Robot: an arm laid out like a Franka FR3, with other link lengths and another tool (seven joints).
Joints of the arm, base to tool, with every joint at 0 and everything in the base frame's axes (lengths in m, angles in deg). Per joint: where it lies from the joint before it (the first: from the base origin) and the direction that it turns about. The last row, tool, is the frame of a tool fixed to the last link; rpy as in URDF.
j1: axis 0 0 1 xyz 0 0 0.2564
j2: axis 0 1 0 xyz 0 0 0
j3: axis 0 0 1 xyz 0 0 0.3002
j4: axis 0 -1 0 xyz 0.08 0 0
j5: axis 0 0 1 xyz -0.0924 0 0.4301
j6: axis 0 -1 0 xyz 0 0 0
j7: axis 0 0 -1 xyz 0.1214 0 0
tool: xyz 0 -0.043 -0.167 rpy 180 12.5 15
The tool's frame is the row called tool.
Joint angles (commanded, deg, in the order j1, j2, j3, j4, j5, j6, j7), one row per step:
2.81 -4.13 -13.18 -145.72 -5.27 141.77 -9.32
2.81 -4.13 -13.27 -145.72 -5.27 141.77 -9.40
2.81 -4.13 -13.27 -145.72 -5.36 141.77 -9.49
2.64 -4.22 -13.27 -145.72 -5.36 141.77 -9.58
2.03 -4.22 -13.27 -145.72 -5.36 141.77 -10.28
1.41 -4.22 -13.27 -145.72 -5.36 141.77 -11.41
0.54 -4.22 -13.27 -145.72 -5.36 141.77 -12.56
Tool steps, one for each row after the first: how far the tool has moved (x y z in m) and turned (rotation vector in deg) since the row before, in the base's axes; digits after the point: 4 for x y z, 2 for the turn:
-0.0002 -0.0008 0.0000 0.01 0.00 -0.01
0.0001 0.0000 0.0000 -0.05 0.01 0.16
-0.0001 -0.0015 0.0008 0.00 -0.09 -0.08
-0.0010 -0.0054 0.0000 0.00 0.03 0.09
-0.0007 -0.0055 0.0000 0.00 0.05 0.51
-0.0014 -0.0077 0.0000 0.00 0.05 0.28

